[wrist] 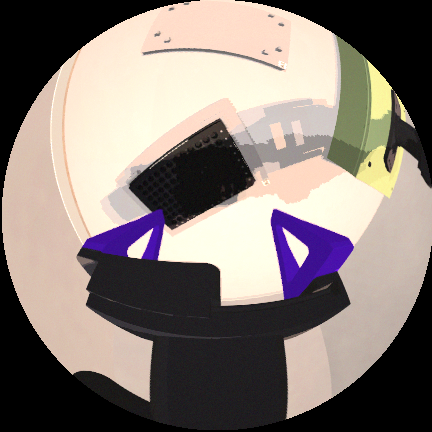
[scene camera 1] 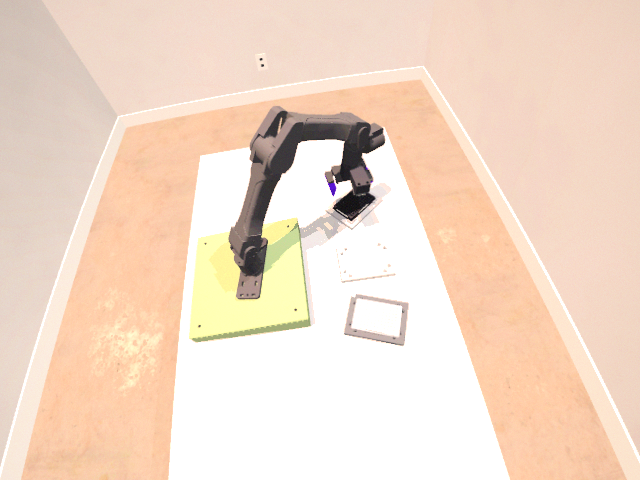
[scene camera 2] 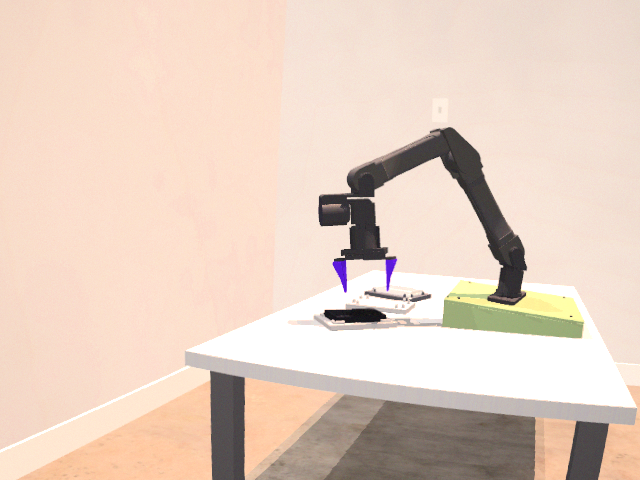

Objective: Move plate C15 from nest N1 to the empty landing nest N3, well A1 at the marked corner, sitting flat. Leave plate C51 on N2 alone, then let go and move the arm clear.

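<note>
A black well plate (scene camera 1: 354,205) (scene camera 2: 354,315) (wrist: 200,175) sits on a pale nest (scene camera 1: 353,224) (scene camera 2: 336,326) (wrist: 225,107), turned at an angle on the table. An empty white nest (scene camera 1: 365,263) (scene camera 2: 398,308) (wrist: 215,30) with small corner posts lies beside it. A white plate (scene camera 1: 377,317) (scene camera 2: 397,291) sits on a grey nest (scene camera 1: 374,338) (scene camera 2: 426,296) beyond that. No plate or nest label is readable. My gripper (scene camera 1: 351,193) (scene camera 2: 367,291) (wrist: 217,214) is open and empty, pointing down, a little above the black plate and not touching it. One finger is mostly hidden in scene camera 1.
A thick yellow-green block (scene camera 1: 217,310) (scene camera 2: 516,325) (wrist: 350,110) carries the arm's base beside the nests. The white table (scene camera 1: 320,413) (scene camera 2: 413,361) ends a short way past the black plate. Shadows of the arm fall around the pale nest.
</note>
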